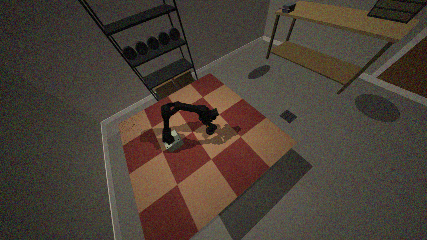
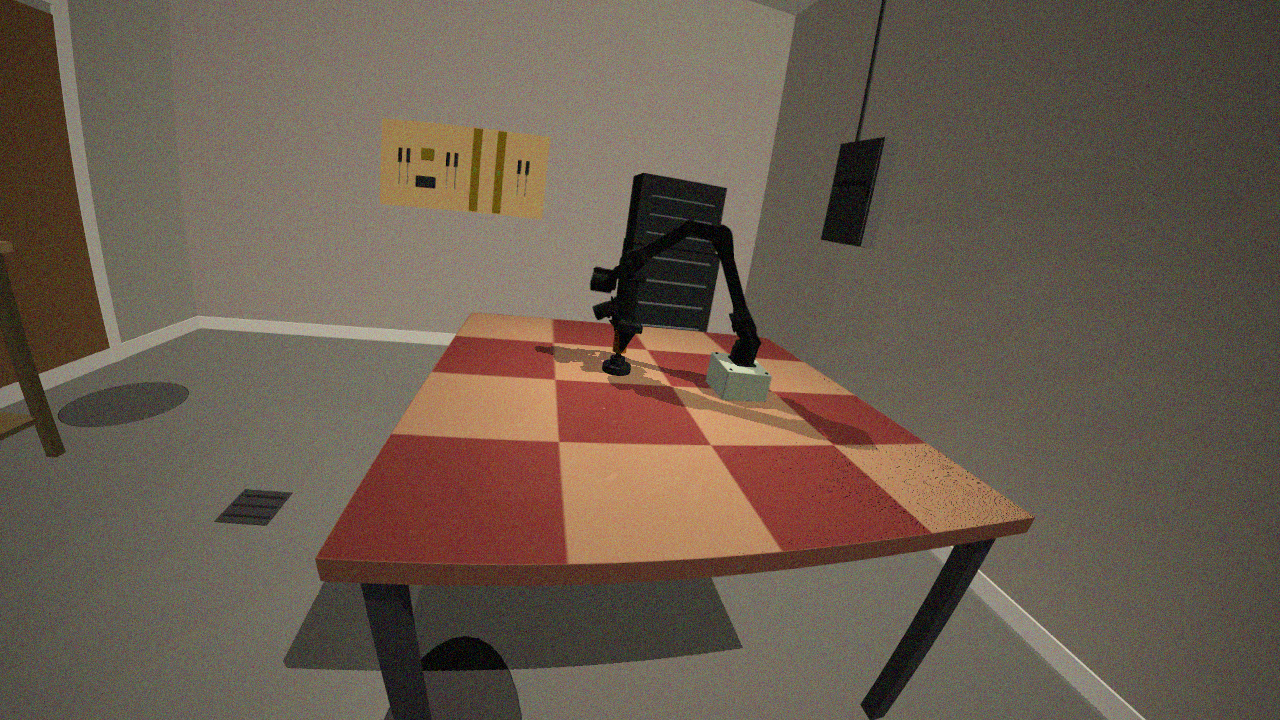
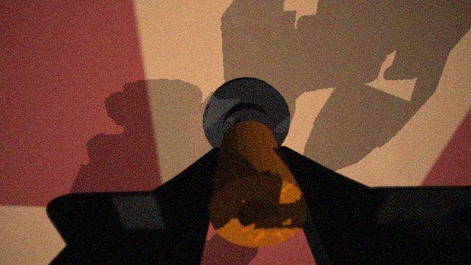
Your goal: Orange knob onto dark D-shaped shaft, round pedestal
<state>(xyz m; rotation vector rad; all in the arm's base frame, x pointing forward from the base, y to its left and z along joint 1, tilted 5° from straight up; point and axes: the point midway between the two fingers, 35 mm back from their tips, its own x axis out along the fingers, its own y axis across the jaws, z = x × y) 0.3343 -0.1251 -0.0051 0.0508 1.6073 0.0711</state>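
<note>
Now: the orange knob 2 cm above my gripper tip. From my gripper tip the other things lie so: round dark pedestal 4 cm below.
</note>
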